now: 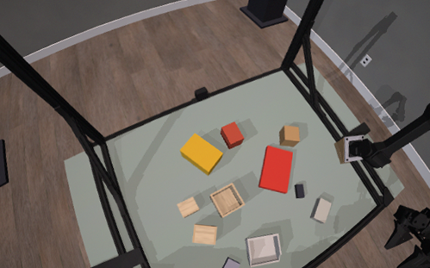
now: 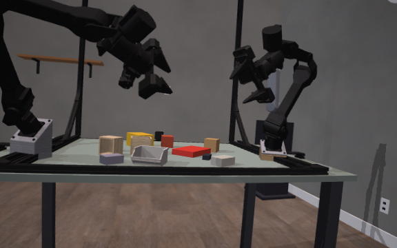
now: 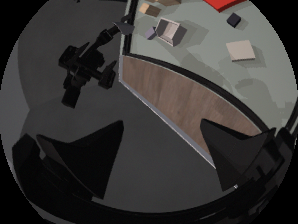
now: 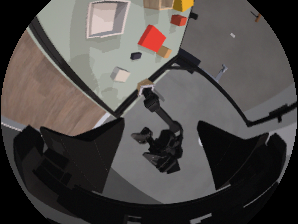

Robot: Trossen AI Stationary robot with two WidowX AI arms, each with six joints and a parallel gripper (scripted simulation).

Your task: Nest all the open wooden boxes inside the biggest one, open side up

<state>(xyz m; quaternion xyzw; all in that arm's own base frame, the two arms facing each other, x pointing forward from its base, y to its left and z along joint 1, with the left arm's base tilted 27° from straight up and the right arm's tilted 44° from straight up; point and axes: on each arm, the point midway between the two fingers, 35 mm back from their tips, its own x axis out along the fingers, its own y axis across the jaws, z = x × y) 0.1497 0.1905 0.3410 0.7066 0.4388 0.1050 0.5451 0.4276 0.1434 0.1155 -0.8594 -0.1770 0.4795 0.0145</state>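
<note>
The middle-sized wooden box lies 260 mm behind my right hand, 130 mm to the right of it and 240 mm below it. Also, from my right hand: lilac block: 120 mm behind, 130 mm to the right, 260 mm below; then grey bin: 110 mm behind, 10 mm to the right, 250 mm below; then pale block: 90 mm behind, 240 mm to the left, 260 mm below.
</note>
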